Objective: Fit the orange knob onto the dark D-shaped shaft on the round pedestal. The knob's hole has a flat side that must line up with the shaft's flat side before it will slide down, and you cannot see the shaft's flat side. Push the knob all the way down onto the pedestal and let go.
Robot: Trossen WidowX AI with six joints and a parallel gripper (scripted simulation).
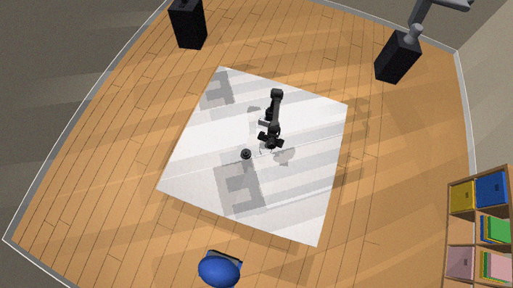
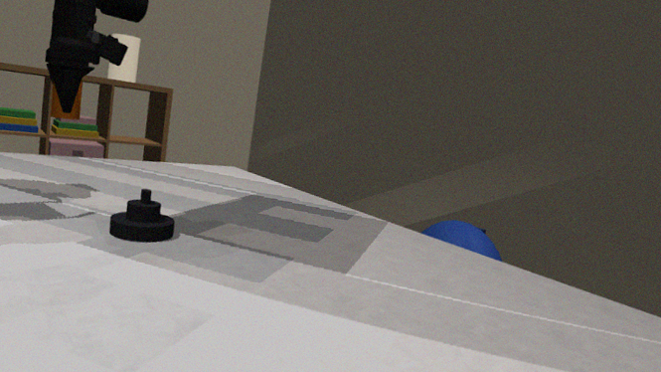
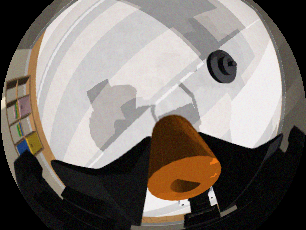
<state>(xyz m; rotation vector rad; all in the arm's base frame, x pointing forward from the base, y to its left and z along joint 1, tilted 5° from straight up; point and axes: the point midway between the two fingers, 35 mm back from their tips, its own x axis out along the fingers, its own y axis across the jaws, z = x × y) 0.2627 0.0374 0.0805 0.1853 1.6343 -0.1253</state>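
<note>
The dark pedestal is 170 mm to the right of my gripper tip, 110 mm below it and 60 mm ahead of it. Also, from my gripper tip: orange knob: 20 mm above.
</note>
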